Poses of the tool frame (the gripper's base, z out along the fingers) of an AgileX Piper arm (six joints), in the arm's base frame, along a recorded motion.
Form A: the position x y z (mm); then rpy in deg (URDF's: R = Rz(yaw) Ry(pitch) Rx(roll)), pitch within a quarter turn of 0, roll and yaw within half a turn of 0.
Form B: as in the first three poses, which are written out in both.
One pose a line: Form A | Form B
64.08 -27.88 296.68 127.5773 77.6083 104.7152 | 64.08 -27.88 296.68 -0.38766 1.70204 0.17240
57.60 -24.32 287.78 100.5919 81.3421 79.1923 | 57.60 -24.32 287.78 -0.37143 1.59847 0.14857
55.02 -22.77 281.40 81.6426 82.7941 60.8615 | 55.02 -22.77 281.40 -0.36383 1.55256 0.12444
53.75 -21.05 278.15 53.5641 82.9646 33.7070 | 53.75 -21.05 278.15 -0.35018 1.49799 0.09896
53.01 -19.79 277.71 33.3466 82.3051 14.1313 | 53.01 -19.79 277.71 -0.33953 1.45871 0.07414
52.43 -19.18 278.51 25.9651 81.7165 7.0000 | 52.43 -19.18 278.51 -0.33514 1.44090 0.06366
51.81 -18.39 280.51 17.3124 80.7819 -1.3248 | 51.81 -18.39 280.51 -0.32899 1.41726 0.04826
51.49 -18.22 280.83 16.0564 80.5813 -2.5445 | 51.49 -18.22 280.83 -0.32828 1.41288 0.04585
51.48 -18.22 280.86 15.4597 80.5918 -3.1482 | 51.48 -18.22 280.86 -0.32827 1.41258 0.04414
